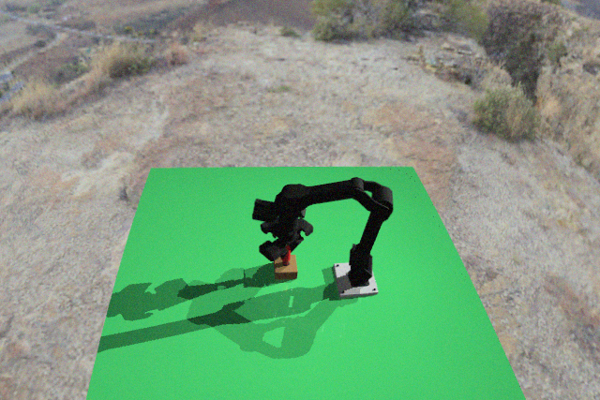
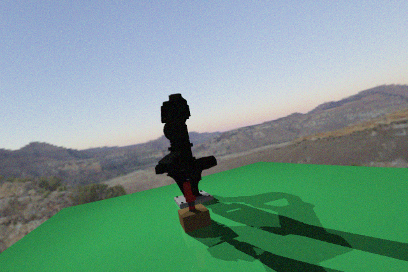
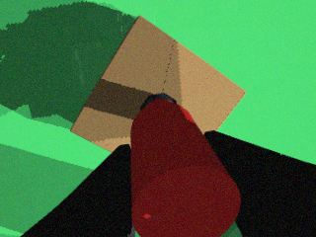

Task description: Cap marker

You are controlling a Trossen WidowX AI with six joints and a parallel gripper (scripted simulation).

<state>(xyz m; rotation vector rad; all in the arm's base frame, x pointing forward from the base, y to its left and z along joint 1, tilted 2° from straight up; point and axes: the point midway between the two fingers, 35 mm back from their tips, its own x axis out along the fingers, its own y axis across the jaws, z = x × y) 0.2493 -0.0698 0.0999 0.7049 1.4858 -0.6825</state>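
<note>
The dark marker is 1 cm below my gripper tip. Also, from my gripper tip: holder block: 7 cm below; marker cap: 1 cm above.
</note>
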